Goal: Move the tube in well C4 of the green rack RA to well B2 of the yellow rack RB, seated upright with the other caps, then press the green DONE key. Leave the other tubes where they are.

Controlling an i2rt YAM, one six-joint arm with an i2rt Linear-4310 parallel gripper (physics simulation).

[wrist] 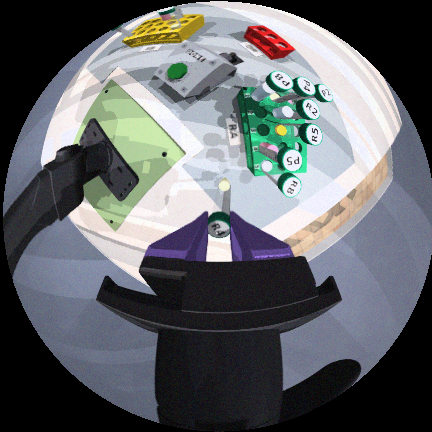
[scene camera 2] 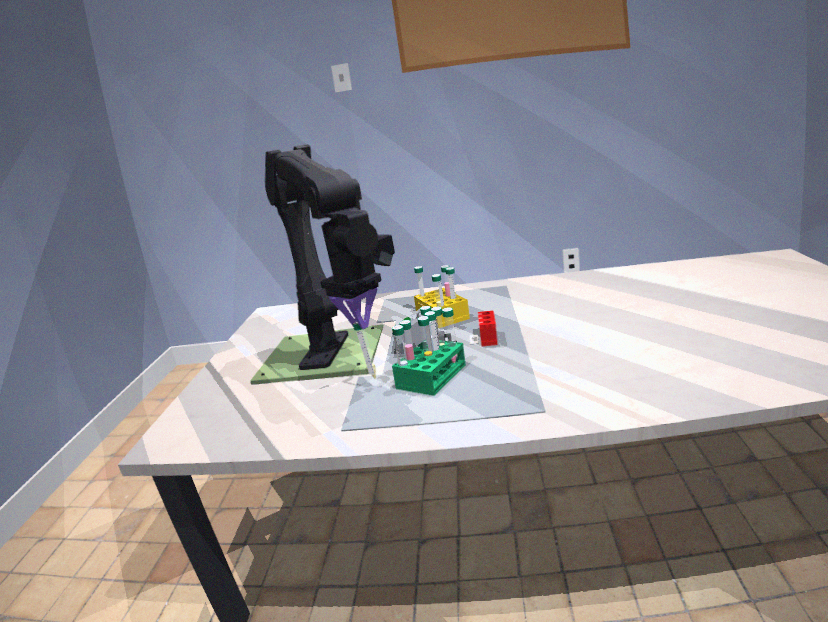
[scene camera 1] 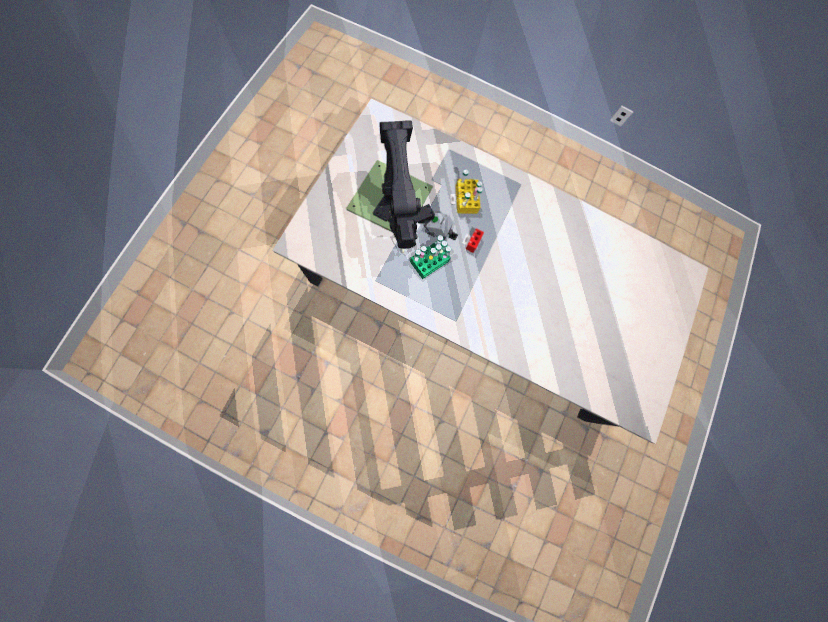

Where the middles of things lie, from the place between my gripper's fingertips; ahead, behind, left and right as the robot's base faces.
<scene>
Now: hand 10 cm short of the grey DONE button box [wrist: 191, 69], 16 cm to the right of it and 8 cm above it.
</scene>
